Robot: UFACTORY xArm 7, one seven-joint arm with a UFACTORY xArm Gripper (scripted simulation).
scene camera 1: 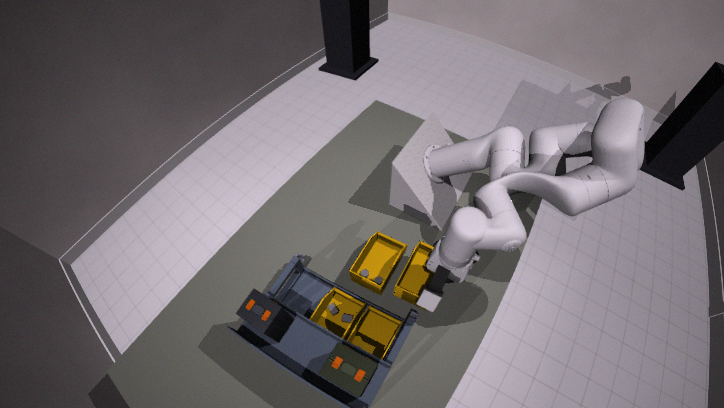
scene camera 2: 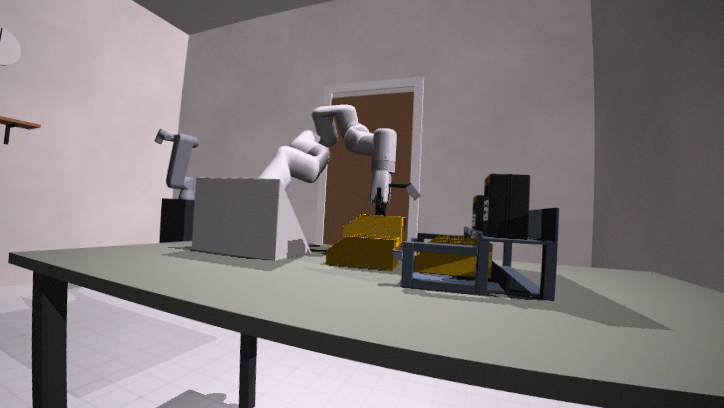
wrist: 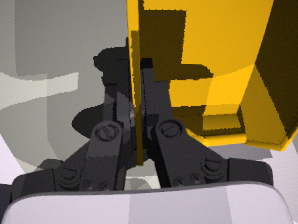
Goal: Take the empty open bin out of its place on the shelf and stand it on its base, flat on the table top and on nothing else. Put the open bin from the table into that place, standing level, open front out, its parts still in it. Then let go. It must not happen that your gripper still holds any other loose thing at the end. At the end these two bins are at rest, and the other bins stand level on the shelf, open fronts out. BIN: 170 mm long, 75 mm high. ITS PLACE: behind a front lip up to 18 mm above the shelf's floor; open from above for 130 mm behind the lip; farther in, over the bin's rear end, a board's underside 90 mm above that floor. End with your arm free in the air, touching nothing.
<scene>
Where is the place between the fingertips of the gripper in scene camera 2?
379, 225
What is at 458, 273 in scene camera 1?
The gripper.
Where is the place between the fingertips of the gripper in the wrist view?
136, 78
</scene>
